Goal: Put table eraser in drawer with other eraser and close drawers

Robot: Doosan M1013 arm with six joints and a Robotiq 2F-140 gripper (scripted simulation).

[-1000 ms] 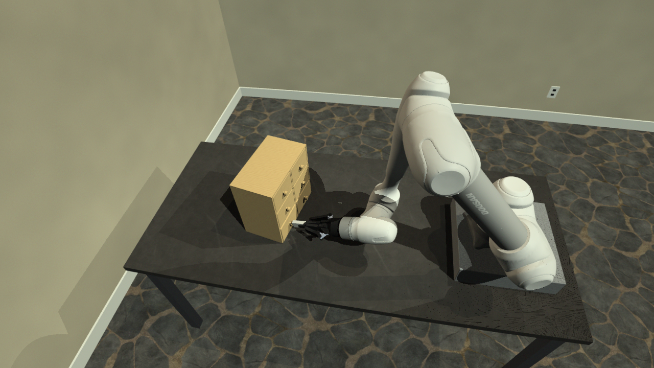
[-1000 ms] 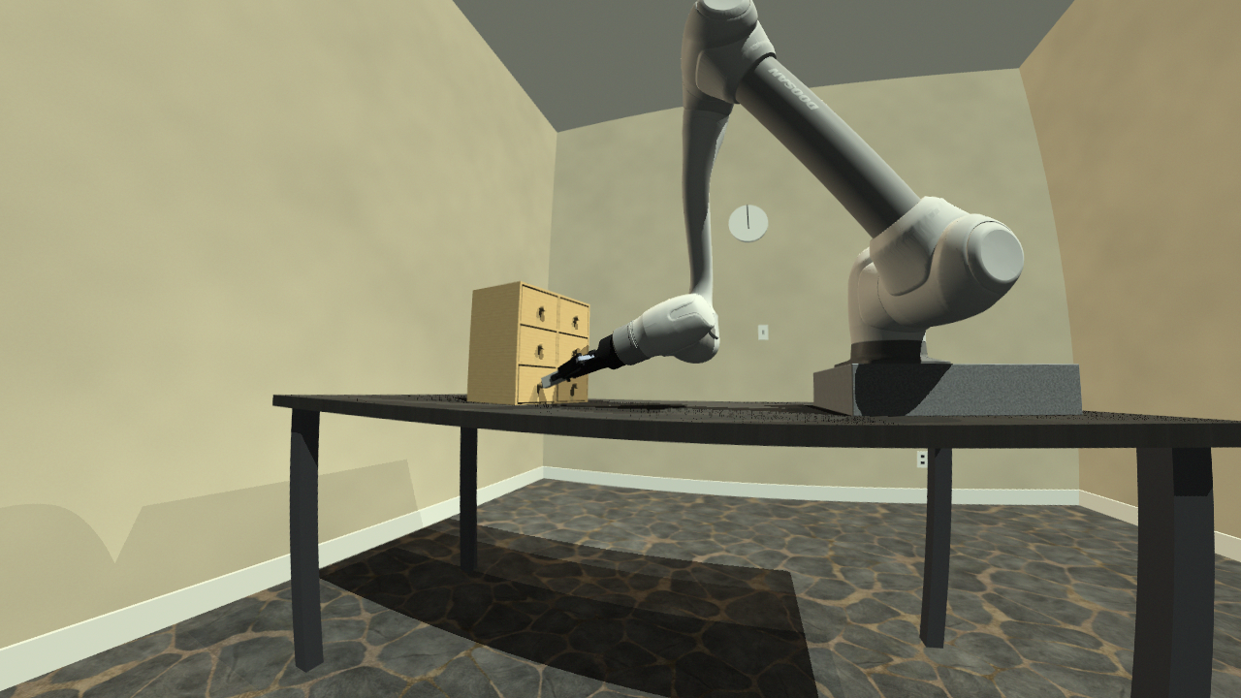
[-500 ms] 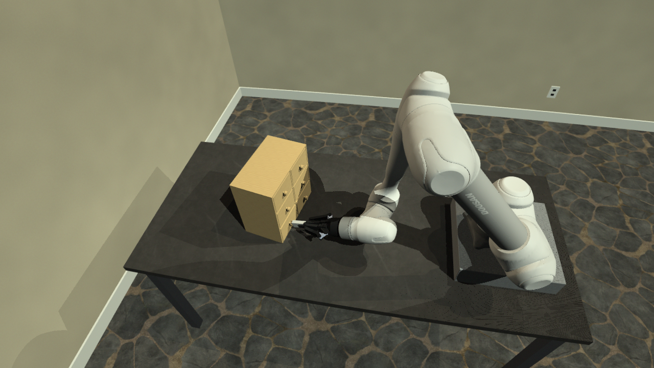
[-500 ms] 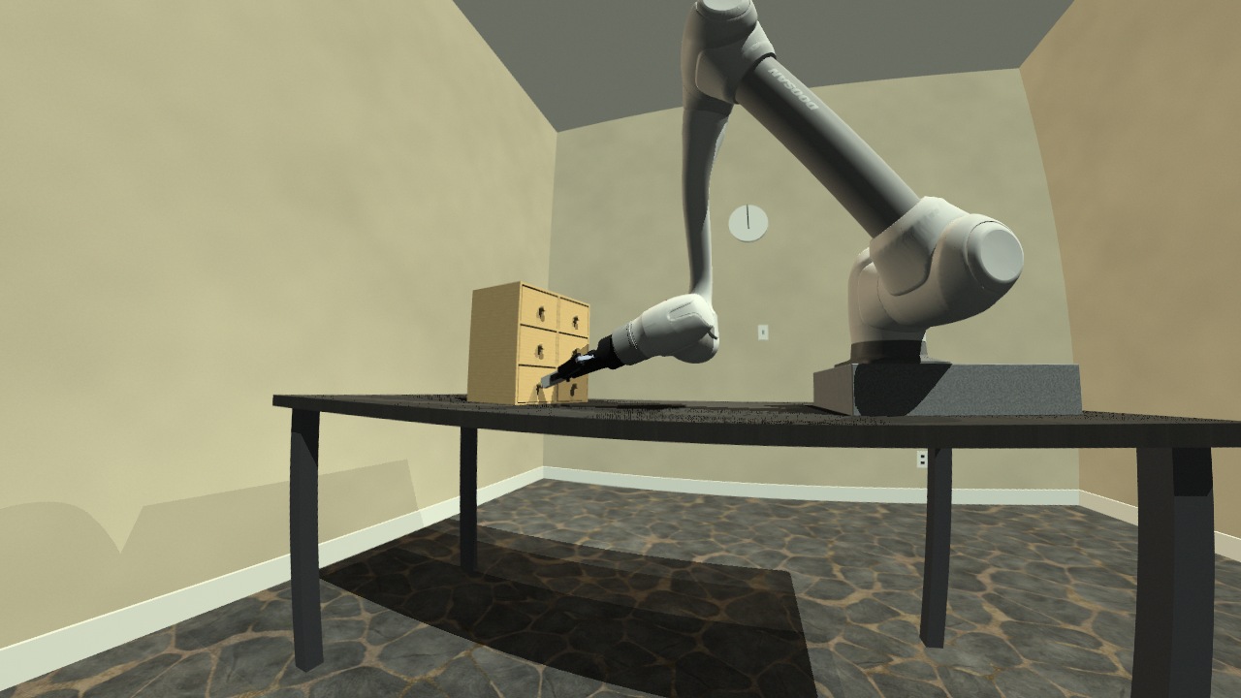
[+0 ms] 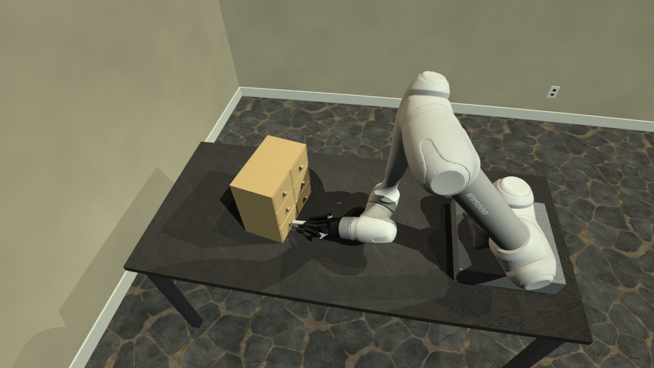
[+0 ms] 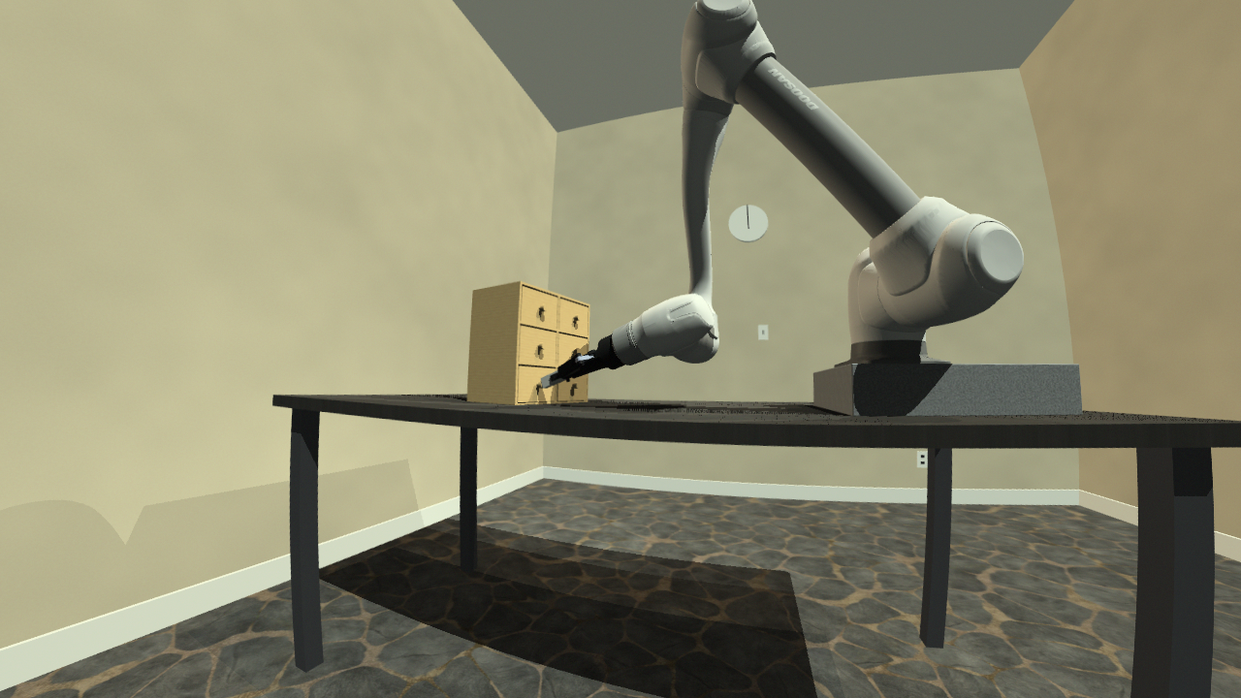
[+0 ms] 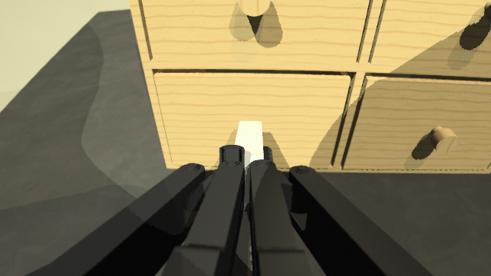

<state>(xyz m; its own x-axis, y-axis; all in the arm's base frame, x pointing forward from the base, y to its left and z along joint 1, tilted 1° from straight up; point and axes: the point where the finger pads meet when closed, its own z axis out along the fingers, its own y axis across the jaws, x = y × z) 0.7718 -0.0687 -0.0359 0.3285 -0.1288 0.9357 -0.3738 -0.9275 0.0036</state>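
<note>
My hand is 90 mm short of the blue eraser, 60 mm to the left of it and 50 mm above it.
</note>
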